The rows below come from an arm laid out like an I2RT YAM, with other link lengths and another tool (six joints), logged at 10 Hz.
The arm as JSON. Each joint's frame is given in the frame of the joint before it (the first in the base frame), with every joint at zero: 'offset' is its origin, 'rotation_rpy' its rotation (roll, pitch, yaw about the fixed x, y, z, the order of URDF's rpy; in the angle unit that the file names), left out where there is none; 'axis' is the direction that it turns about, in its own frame. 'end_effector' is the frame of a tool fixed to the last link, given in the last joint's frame.
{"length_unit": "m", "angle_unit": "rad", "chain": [
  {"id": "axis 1", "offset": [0.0, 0.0, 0.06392], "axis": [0.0, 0.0, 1.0]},
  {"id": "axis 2", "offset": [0.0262, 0.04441, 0.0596], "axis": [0.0, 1.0, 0.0]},
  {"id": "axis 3", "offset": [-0.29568, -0.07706, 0.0], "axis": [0.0, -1.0, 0.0]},
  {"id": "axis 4", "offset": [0.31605, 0.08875, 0.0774], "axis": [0.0, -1.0, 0.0]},
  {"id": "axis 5", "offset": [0.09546, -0.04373, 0.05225], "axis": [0.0, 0.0, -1.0]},
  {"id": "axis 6", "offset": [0.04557, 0.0, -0.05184], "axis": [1.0, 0.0, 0.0]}
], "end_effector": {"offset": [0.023, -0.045, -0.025], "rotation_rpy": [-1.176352, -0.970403, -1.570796]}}
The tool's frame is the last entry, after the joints.
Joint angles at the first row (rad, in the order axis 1, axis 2, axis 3, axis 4, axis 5, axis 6):
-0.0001 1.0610 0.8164 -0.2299 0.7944 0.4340
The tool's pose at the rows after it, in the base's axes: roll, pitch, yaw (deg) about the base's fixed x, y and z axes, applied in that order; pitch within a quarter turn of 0, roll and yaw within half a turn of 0; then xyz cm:
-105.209, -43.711, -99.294, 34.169, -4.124, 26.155
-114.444, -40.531, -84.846, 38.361, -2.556, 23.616
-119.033, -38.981, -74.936, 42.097, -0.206, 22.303
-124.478, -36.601, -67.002, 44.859, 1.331, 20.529
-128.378, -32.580, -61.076, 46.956, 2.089, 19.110
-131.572, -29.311, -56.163, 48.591, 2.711, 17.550
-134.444, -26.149, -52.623, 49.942, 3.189, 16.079
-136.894, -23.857, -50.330, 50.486, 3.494, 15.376
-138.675, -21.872, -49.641, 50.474, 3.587, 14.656
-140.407, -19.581, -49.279, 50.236, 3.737, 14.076
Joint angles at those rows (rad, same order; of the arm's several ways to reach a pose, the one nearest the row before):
0.0297 1.2216 0.8815 -0.2276 0.6023 0.4370
0.0540 1.3975 0.9786 -0.2538 0.4677 0.4174
0.0999 1.5404 1.0842 -0.2655 0.3962 0.3814
0.1231 1.6668 1.1817 -0.3106 0.3384 0.3581
0.1256 1.7662 1.2743 -0.3755 0.2607 0.3440
0.1287 1.8517 1.3474 -0.4249 0.2017 0.3215
0.1304 1.9316 1.4201 -0.4803 0.1580 0.3071
0.1329 1.9776 1.4707 -0.5373 0.1355 0.2979
0.1327 2.0042 1.4927 -0.5763 0.1233 0.3046
0.1335 2.0251 1.5116 -0.6214 0.1093 0.3174

